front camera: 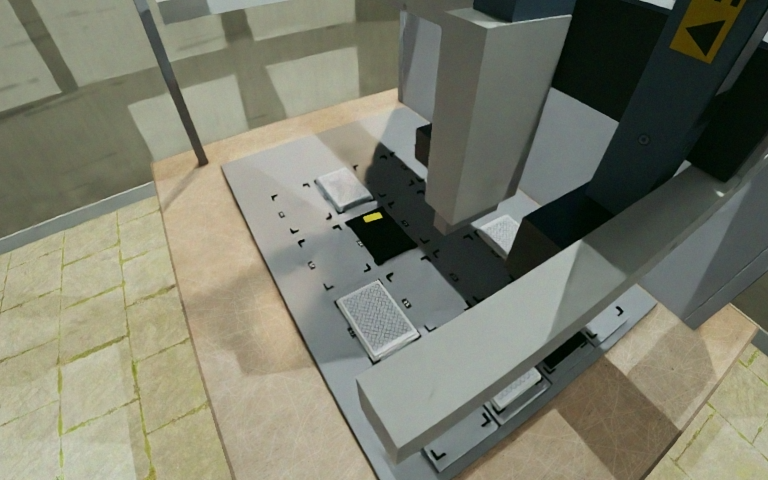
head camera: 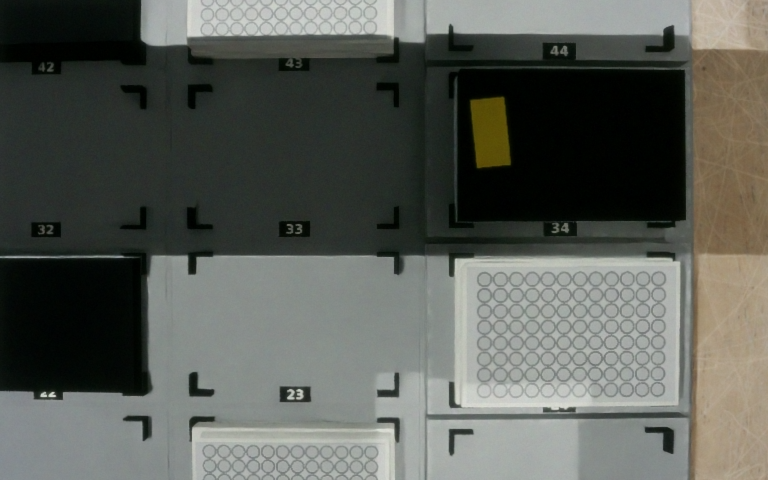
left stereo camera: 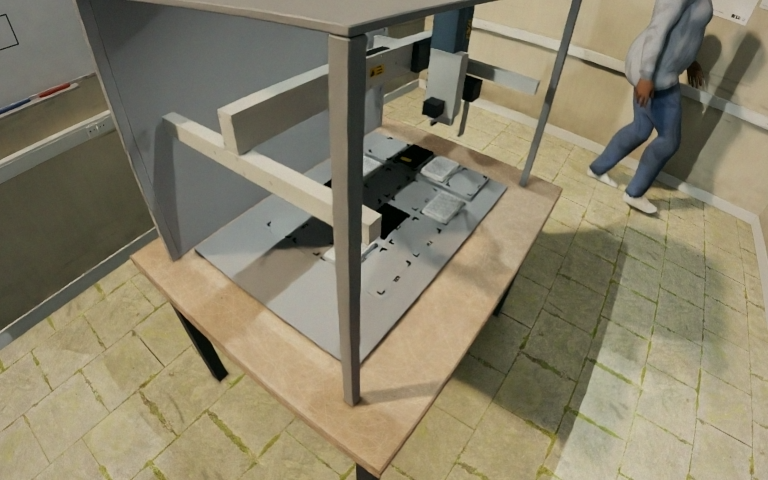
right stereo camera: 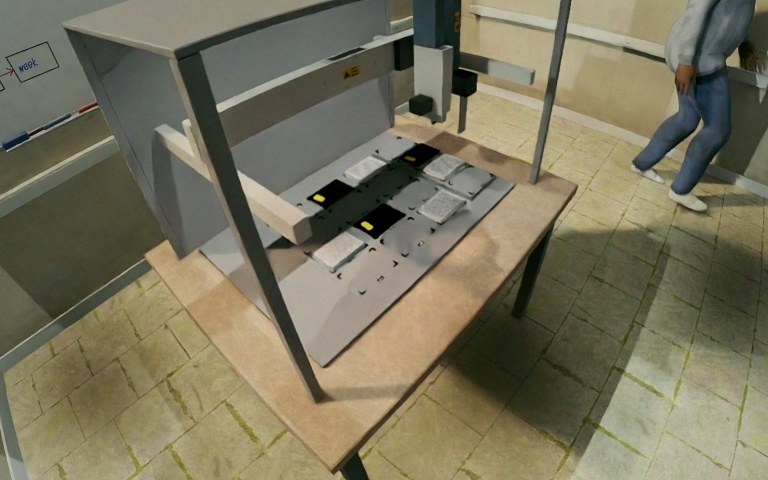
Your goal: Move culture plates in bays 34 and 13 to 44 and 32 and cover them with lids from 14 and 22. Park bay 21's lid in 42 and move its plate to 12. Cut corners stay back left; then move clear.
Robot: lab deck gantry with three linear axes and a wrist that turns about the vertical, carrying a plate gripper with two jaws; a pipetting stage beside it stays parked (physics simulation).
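Places are measured from the robot's base along level axes (x left, y up, z ahead), in centimetres.
Pixels of known places: gripper, fingertip midpoint: [left stereo camera: 446,129] [right stereo camera: 447,126]; robot's base at its link origin: [front camera: 273,197] [left stereo camera: 381,293] [right stereo camera: 362,293].
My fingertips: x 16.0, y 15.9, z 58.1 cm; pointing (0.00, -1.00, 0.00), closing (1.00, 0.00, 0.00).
For each thing: its top centre in the pictures, then the offset to it from my fingertips. "spot": a spot on its surface instead.
- Bay 34 at a spot on its surface: [head camera: 559,228] spot: dx +5.0, dy -14.4, dz -2.6 cm
- white well-patterned piece at its top centre: [front camera: 514,239] [left stereo camera: 362,167] [right stereo camera: 365,167] dx +20.4, dy -14.5, dz -18.9 cm
My gripper [left stereo camera: 462,127] [right stereo camera: 462,123] hangs high above the deck's right end, empty. One long jaw shows at the outer end of its dark block, standing wide; the pipetting stage hides the other. Bay 34 [head camera: 559,228] holds a black piece [head camera: 589,147] with a yellow sticker. Bay 22 holds another black piece [front camera: 382,236] [head camera: 67,322] [right stereo camera: 378,220]. A black piece [head camera: 67,22] [right stereo camera: 332,194] is in bay 42. White well-patterned pieces lie in 13 [front camera: 377,318] [head camera: 293,466], 24 [head camera: 569,333] and 21 [front camera: 343,188] [right stereo camera: 339,250]. Bays 44, 32 and 14 hold no piece. I cannot tell plates from lids here.
A white well-patterned piece [head camera: 289,14] [right stereo camera: 365,168] occupies bay 43. The grey pipetting stage [front camera: 461,124] [left stereo camera: 445,84] hangs beside the gripper. A gantry rail [front camera: 487,350] crosses low in the front view. Posts [left stereo camera: 348,226] [right stereo camera: 249,226] rise from the table. A person [left stereo camera: 659,101] stands beyond the table.
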